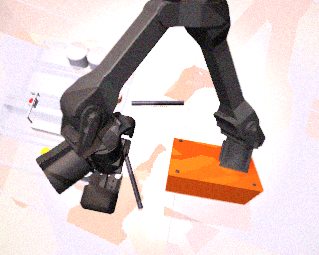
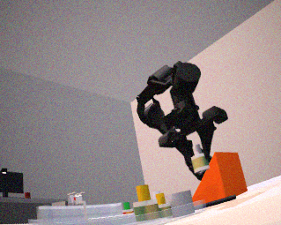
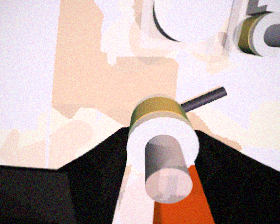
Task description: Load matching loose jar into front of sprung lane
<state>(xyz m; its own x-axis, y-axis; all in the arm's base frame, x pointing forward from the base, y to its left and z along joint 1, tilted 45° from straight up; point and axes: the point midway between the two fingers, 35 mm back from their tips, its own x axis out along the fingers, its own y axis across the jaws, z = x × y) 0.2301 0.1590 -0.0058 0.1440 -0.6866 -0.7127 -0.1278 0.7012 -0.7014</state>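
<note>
Right now my gripper tip is 23 cm short of the lane, 10 cm to the left of it and 10 cm above it.
</note>
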